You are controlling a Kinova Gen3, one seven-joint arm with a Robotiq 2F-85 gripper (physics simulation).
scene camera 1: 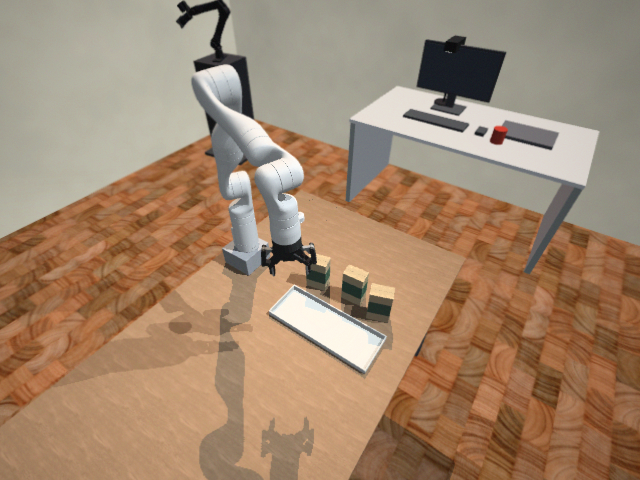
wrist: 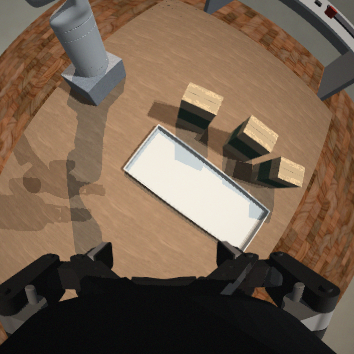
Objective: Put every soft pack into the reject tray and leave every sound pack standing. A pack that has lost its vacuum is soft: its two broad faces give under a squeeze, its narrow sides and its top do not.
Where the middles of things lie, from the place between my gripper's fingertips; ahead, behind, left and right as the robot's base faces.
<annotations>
My hand is 70 mm short of the white reject tray (scene camera 1: 354, 342), 90 mm to the right of it and 330 mm above it.
</annotations>
